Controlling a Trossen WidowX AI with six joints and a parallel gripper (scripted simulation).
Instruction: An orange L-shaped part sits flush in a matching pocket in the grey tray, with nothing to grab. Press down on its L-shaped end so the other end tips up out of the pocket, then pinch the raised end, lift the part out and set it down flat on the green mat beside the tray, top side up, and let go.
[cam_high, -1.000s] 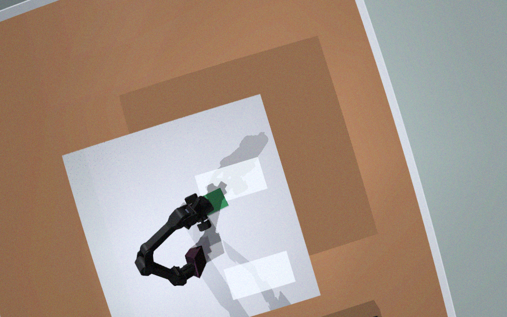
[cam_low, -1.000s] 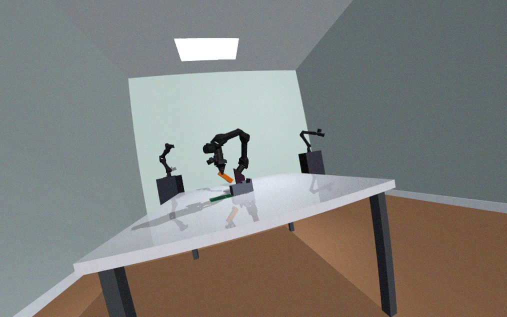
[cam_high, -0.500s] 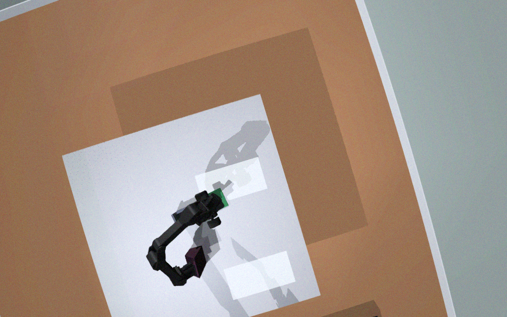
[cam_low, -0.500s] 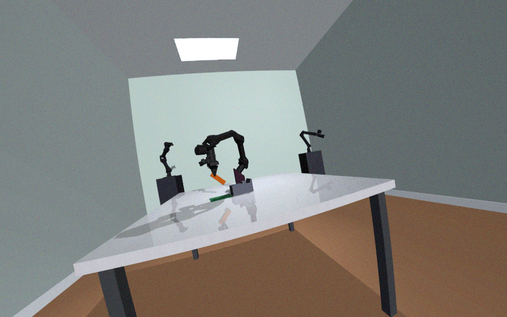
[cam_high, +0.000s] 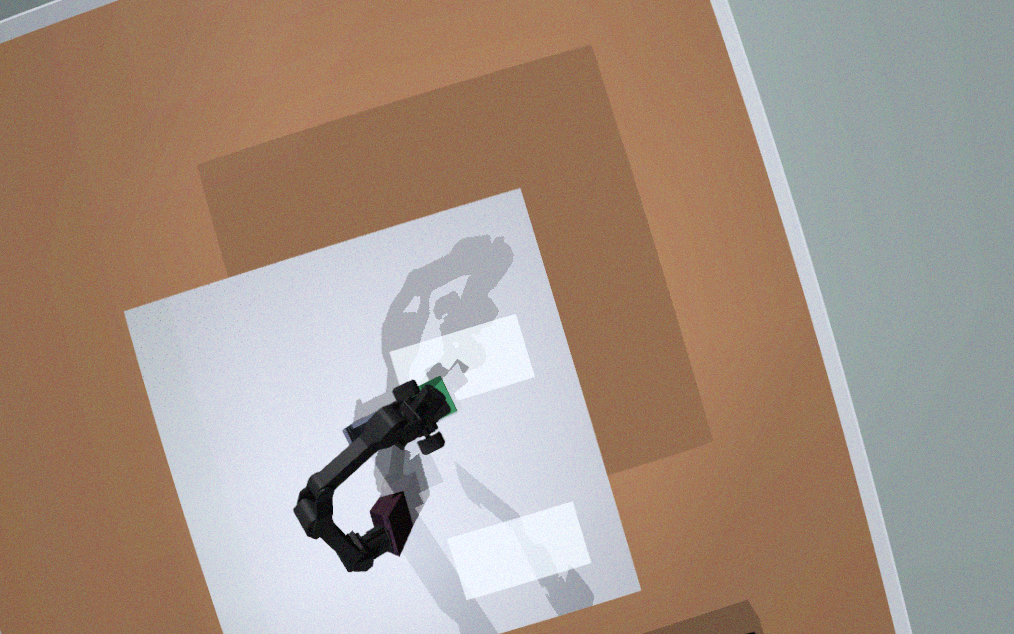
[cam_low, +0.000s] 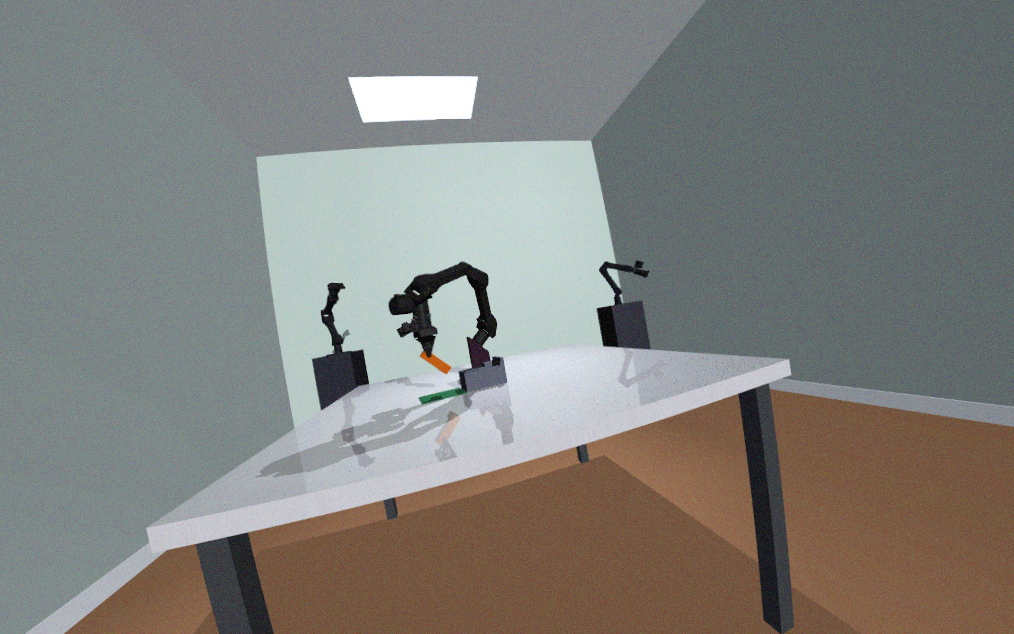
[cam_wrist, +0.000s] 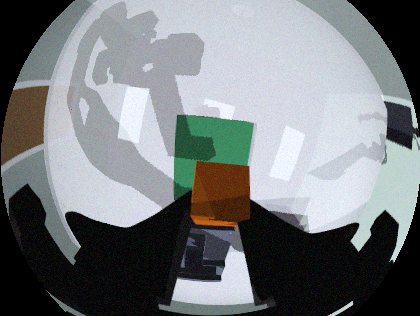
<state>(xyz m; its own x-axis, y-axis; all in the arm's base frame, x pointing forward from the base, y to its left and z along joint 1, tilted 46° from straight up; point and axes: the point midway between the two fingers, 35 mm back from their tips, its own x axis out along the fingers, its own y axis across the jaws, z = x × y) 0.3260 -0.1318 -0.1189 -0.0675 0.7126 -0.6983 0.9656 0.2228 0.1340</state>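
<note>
The green mat is 15 cm below my gripper tip, 2 cm to the left of it and 1 cm behind it. The rest, counted from my gripper tip: orange L-shaped part (3 cm to the left, 3 cm below, 2 cm behind).
</note>
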